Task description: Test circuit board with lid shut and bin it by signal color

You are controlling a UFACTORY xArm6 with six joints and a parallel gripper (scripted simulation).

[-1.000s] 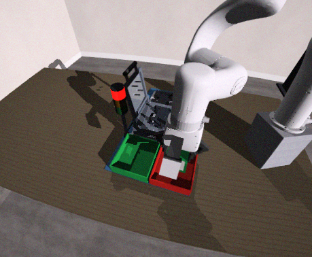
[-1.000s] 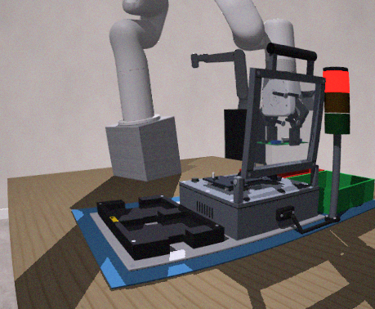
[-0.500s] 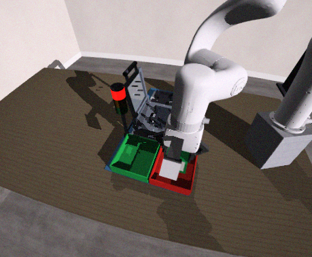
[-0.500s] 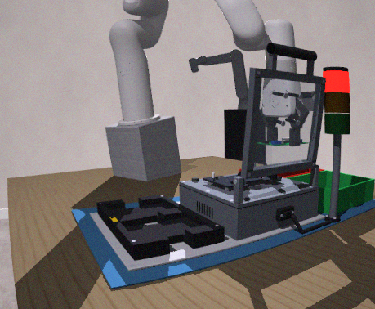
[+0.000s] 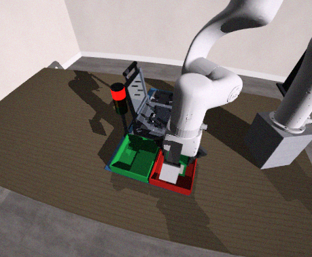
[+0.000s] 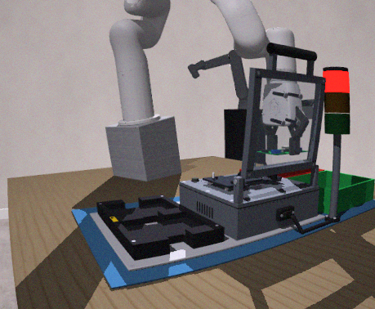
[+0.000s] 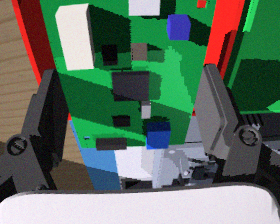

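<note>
The red bin is 9 cm below my hand. From my hand the other things lie so: green bin 15 cm ahead, 2 cm to the right, 9 cm below; then plate 9 cm ahead, 20 cm to the right, 3 cm below; then green circuit board 1 cm below.
</note>
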